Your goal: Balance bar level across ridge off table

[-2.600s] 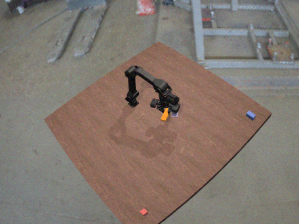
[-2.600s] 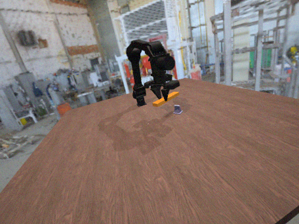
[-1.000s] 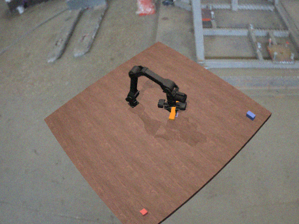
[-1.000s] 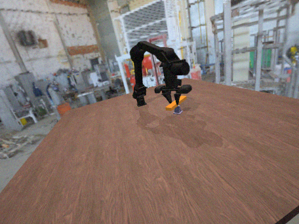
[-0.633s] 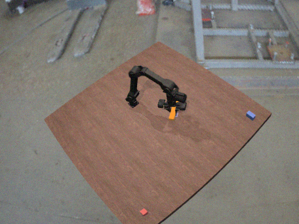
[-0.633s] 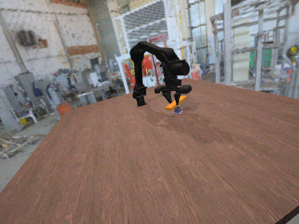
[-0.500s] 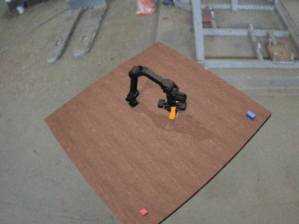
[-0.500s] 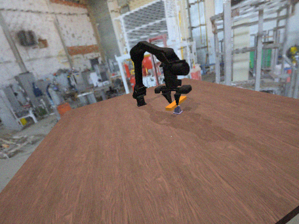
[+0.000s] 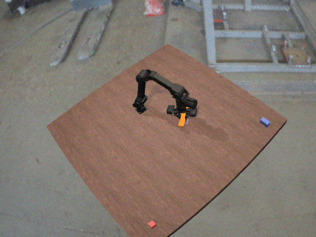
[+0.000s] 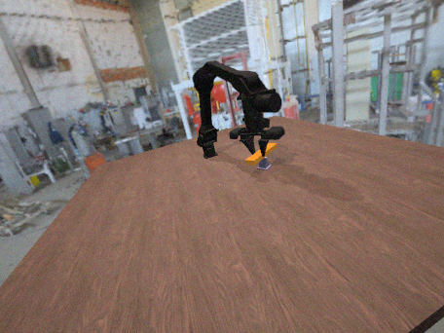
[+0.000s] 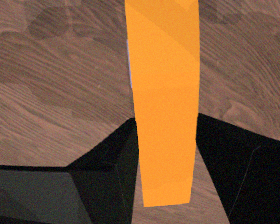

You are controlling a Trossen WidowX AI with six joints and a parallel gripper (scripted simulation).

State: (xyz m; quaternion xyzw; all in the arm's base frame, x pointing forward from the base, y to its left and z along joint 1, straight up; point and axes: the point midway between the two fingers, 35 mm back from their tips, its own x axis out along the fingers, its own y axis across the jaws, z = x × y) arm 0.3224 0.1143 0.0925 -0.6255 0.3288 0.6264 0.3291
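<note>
My gripper tip is 2 cm to the right of the bar and 2 cm past it. The rest, counted from my gripper tip: small red block 61 cm to the right, 42 cm ahead, 4 cm below; small blue block 42 cm ahead, 39 cm to the left, 4 cm below.
</note>
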